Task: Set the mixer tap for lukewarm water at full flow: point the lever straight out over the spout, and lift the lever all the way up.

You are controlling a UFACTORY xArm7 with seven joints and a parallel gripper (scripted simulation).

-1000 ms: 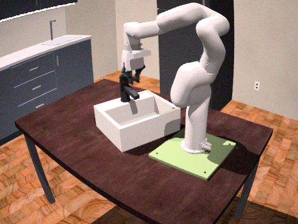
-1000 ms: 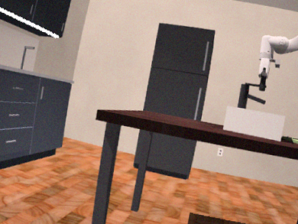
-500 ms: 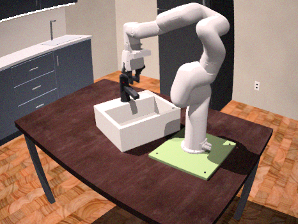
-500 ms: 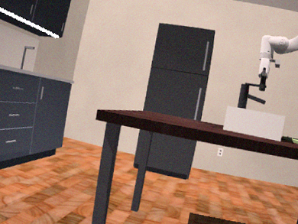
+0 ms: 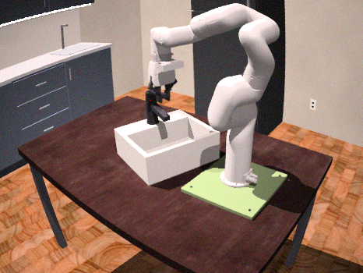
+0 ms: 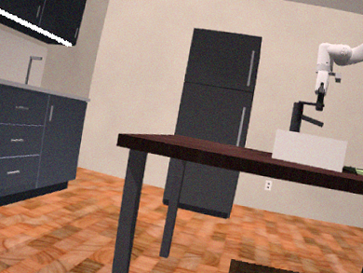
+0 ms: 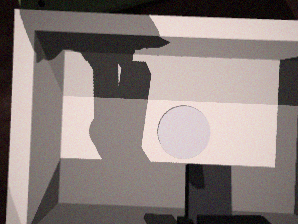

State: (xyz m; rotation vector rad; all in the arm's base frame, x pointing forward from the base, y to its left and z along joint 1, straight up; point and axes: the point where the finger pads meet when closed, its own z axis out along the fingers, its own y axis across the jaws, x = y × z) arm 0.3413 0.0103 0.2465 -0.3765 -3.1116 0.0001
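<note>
Now: hand 40 mm short of the lever and 10 mm to the left of it. Also, from my hand: white sink basin: 20 mm behind, 10 mm to the left, 230 mm below; black mixer tap: 60 mm ahead, 20 mm to the right, 40 mm below.
</note>
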